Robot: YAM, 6 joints.
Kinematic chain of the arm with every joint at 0, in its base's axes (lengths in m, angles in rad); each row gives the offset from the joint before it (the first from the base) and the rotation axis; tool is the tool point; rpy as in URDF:
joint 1: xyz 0 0 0.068 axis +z
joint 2: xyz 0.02 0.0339 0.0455 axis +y
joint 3: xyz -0.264 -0.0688 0 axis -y
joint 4: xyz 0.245 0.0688 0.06 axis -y
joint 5: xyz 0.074 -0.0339 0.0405 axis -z
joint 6: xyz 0.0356 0 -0.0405 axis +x
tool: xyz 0 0 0 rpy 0 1.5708 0
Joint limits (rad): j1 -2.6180..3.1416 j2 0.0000..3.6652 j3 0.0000..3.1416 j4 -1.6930..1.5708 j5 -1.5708..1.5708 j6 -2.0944..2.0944
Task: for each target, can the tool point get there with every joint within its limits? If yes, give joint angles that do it. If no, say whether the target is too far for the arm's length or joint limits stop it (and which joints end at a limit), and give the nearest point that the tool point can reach.
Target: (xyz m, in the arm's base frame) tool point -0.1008 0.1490 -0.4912
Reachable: no: joint limits stop it (at a limit: joint 2) | nearest point -0.1101 0.1628 -0.3766 | short by 0.116 m
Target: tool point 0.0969 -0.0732 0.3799
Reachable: yes | joints -0.8376 0.6535 0.9838 -0.6348 -0.7013 -1.1375
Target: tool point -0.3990 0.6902 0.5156
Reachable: no: too far | nearest point -0.2882 0.4985 0.4011 | short by 0.249 m
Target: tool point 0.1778 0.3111 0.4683
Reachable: yes | joints 0.9650 1.8407 2.2809 -1.1317 -1.0574 -0.1235
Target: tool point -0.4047 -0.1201 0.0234
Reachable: no: joint limits stop it (at a limit: joint 1) | nearest point -0.3733 -0.1744 0.0234 | short by 0.063 m
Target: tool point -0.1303 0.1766 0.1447
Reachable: yes | joints 2.2350 1.2370 0.4070 0.0335 0.1776 -0.9232
